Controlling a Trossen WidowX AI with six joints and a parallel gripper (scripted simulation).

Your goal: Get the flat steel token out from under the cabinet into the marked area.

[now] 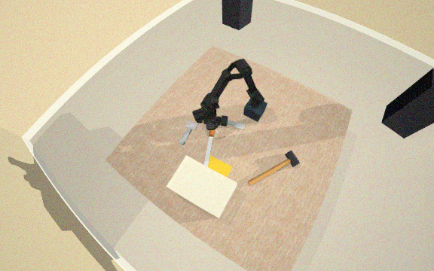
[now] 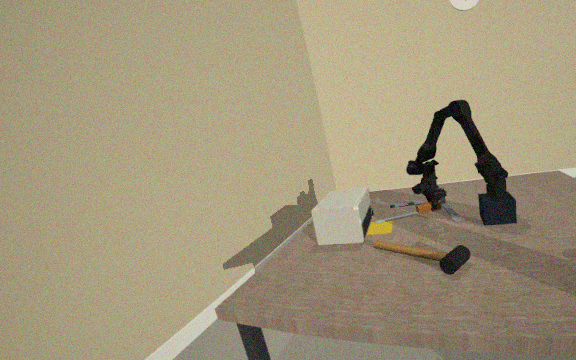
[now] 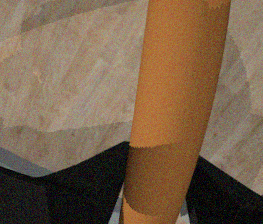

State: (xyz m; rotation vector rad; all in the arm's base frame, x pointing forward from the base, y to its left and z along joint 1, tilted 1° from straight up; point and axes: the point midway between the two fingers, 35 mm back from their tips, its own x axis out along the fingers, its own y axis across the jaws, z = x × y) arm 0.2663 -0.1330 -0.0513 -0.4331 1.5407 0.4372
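My gripper tip is now 10 mm past the tiny cube and 50 mm to the left of it. Also, from my gripper tip: grey t-shaped tool (130 mm ahead, 100 mm to the right); grey flat tool (90 mm behind, 80 mm to the left); grey block (10 mm behind, 100 mm to the right, 30 mm above).
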